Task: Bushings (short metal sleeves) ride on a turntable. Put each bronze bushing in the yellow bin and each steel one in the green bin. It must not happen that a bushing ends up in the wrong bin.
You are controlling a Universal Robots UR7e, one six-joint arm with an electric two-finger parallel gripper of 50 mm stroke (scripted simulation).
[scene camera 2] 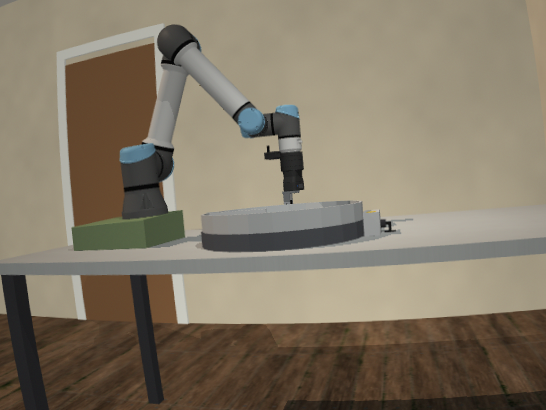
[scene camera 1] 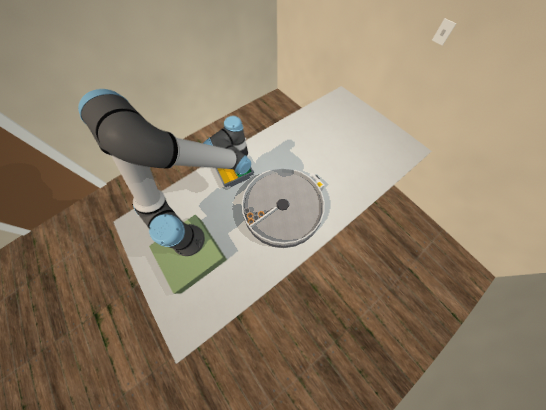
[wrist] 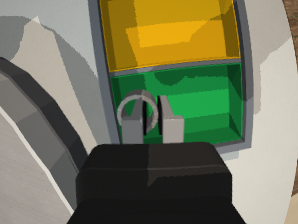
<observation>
I see my gripper (scene camera 2: 289, 210).
My gripper is seen too in the wrist view (wrist: 152, 107).
</observation>
